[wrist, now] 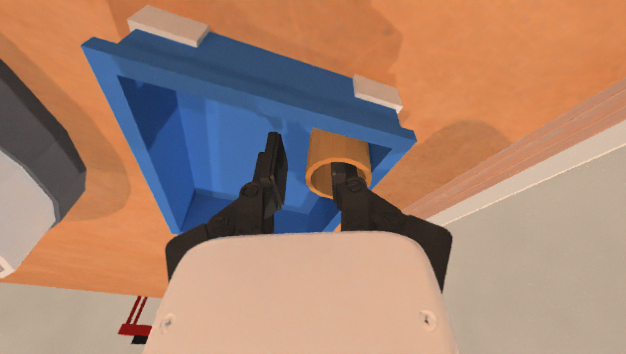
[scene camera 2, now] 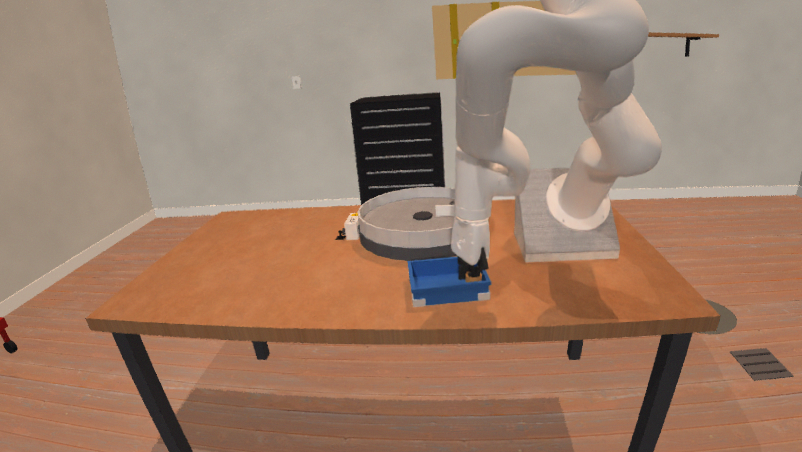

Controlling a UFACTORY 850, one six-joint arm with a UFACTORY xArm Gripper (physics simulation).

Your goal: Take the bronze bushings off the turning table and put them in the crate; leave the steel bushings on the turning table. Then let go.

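Note:
A bronze bushing (scene camera 2: 475, 277) (wrist: 337, 142) is in the blue crate (scene camera 2: 449, 295) (wrist: 225, 90), near the crate's right end in both views. My gripper (scene camera 2: 470, 270) (wrist: 307, 146) is partly open, low over the crate. One finger reaches into the bushing's open bore; the other stands apart on its left in the wrist view, with a gap to the bushing wall. Nothing is clamped between the fingers. The turning table (scene camera 2: 404, 239) (wrist: 30, 215) stands behind the crate, its right part hidden by my arm. No steel bushing shows on its visible part.
The turning table's raised pale wall stands close behind the crate. A pale block (scene camera 2: 444, 209) shows over its disc beside my arm. A small white box (scene camera 2: 351, 226) stands left of it. The arm's grey base block (scene camera 2: 570, 247) is at the right. A black cabinet (scene camera 2: 398, 145) stands behind.

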